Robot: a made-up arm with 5 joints. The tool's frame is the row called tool. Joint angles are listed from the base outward. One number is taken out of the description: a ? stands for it. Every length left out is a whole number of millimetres.
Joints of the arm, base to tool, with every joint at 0 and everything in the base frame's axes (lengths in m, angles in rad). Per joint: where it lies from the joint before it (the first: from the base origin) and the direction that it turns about. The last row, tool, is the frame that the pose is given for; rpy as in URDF.
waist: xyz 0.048 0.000 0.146 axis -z
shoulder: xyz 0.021 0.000 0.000 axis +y
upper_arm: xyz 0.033 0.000 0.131 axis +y
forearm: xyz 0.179 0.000 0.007 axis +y
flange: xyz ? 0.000 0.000 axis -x
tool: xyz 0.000 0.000 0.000 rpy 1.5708 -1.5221 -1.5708
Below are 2 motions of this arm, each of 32 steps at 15 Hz.
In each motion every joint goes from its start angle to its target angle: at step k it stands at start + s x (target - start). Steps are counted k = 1, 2, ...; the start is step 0. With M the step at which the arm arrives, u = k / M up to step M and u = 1 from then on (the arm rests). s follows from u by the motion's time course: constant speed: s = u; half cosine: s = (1 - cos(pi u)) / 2; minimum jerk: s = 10 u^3 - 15 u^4 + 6 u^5.
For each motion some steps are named. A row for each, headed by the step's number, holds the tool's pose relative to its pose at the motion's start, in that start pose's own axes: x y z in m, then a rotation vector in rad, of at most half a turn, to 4 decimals.
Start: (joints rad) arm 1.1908 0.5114 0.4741 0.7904 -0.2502
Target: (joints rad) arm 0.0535 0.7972 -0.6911 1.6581 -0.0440
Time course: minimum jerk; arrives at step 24
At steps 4, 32:
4: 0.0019 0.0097 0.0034 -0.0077 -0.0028 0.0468
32: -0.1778 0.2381 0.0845 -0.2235 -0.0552 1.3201

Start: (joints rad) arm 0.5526 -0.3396 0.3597 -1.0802 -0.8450
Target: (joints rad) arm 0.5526 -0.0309 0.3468 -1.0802 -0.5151
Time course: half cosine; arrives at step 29
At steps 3, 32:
3: -0.0012 -0.0015 0.0006 -0.0060 0.0049 0.0086
32: -0.0434 -0.0540 0.0328 -0.1979 0.2217 0.3275

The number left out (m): 0.042
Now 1 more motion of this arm.
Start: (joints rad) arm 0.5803 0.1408 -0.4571 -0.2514 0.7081
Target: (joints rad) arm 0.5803 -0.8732 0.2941 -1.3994 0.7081
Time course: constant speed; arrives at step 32
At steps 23, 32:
23: 0.0971 -0.0753 0.0958 -0.6212 -0.8014 0.0000
32: 0.1147 -0.0889 0.1497 -0.8643 -1.1150 0.0000

